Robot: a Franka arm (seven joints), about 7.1 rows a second.
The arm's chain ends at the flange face. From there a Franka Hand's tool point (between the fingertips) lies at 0.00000 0.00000 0.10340 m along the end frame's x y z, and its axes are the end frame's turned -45 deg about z.
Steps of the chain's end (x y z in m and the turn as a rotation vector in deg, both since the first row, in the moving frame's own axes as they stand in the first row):
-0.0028 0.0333 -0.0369 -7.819 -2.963 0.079
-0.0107 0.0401 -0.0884 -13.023 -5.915 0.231
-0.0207 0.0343 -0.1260 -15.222 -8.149 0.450
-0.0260 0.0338 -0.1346 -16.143 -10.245 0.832
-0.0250 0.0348 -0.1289 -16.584 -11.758 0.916
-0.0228 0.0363 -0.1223 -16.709 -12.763 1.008
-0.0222 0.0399 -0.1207 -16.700 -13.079 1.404
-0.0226 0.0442 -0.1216 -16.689 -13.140 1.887
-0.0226 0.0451 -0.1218 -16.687 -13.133 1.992
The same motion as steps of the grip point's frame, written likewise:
-0.0392 0.0277 -0.0380 -3.434 -7.624 0.079
-0.0599 0.0297 -0.0916 -5.026 -13.391 0.231
-0.0683 0.0184 -0.1307 -5.001 -16.526 0.450
-0.0754 0.0127 -0.1403 -4.171 -18.659 0.832
-0.0777 0.0127 -0.1353 -3.412 -20.041 0.916
-0.0786 0.0141 -0.1292 -2.790 -20.840 1.008
-0.0811 0.0166 -0.1277 -2.560 -21.057 1.404
-0.0845 0.0191 -0.1286 -2.510 -21.092 1.887
-0.0851 0.0197 -0.1288 -2.513 -21.086 1.992

